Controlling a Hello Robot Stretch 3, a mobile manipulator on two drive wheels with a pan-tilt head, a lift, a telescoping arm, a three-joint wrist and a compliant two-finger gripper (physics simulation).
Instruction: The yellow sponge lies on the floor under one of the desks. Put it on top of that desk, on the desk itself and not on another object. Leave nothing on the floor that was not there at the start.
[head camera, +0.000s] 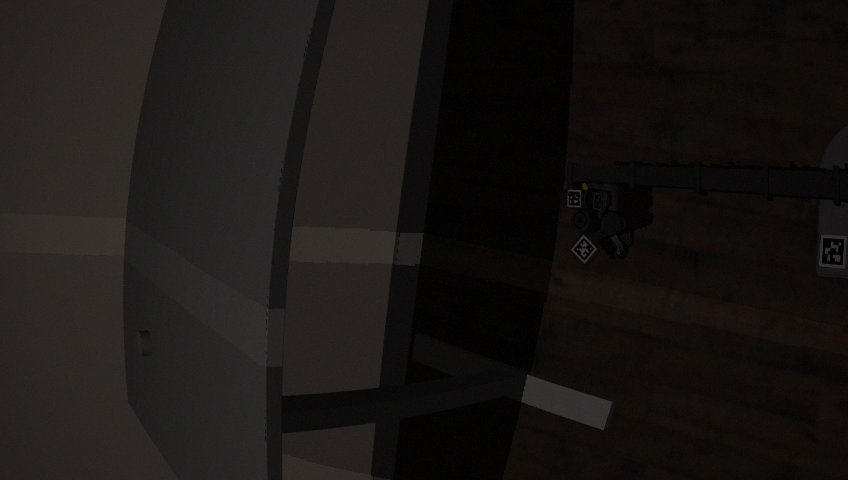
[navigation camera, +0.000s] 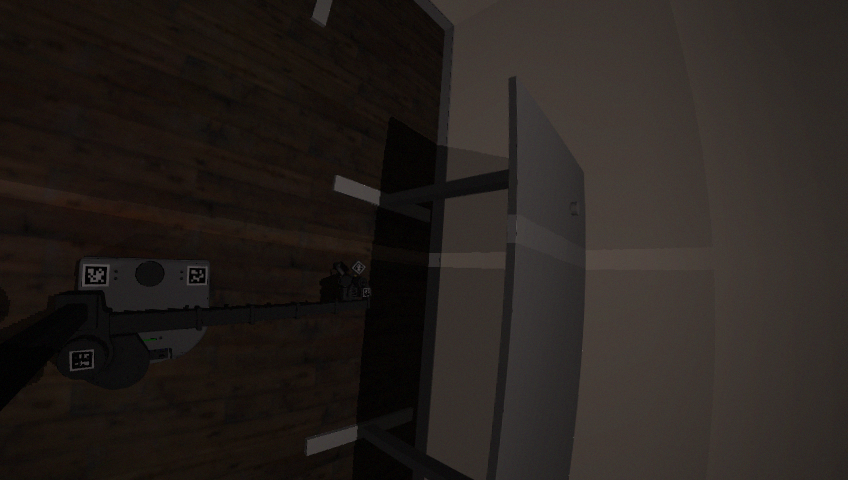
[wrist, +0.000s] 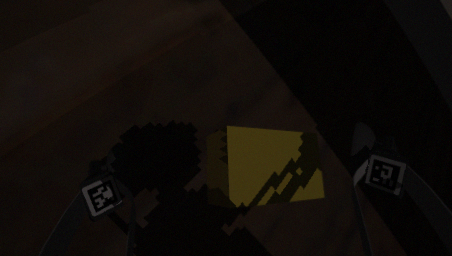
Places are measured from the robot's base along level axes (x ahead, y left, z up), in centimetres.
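Where they show: gripper, fingertip midpoint: (wrist: 240, 151); robot's base at its link origin: (navigation camera: 150, 272).
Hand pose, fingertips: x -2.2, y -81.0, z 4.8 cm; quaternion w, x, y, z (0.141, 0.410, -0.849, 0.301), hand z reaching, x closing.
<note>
Things, the pixels of their top centre, and the offset from my fingertips. "pt": a spot on its surface instead. Level surfaces: height alone.
- yellow sponge at its top centre: (wrist: 280, 165) dz -0.2, dx -3.7, dy -1.9 cm
- grey desk at its surface level: dz +90.3 cm
- small round object at its top centre: (head camera: 139, 343) (navigation camera: 577, 208) dz +92.7, dx +28.8, dy -36.0 cm
- pale foot at a spot on its surface: (navigation camera: 321, 10) pt dz -2.2, dx +134.9, dy +27.8 cm
The yellow sponge (wrist: 265, 160) lies on the dark wooden floor in the wrist view, beside the edge of a deep shadow and partly shaded. My gripper (wrist: 240, 151) (head camera: 611, 244) (navigation camera: 340, 269) is open, pointing down above the floor. In the wrist view one finger stands left of the sponge and the other right of it, both apart from it. The fingertips' height over it is hard to judge. The grey desk (head camera: 202, 178) (navigation camera: 544, 279) stands beside the arm, its top higher than the gripper. I cannot make out the sponge surely in the head and navigation views.
A small round object (head camera: 144, 343) (navigation camera: 574, 208) is on the desk top. Pale desk feet (head camera: 568, 401) (navigation camera: 357, 189) (navigation camera: 331, 440) reach out over the floor on both sides of the arm. Another pale foot (navigation camera: 321, 10) shows at the top. The wall is behind the desk.
</note>
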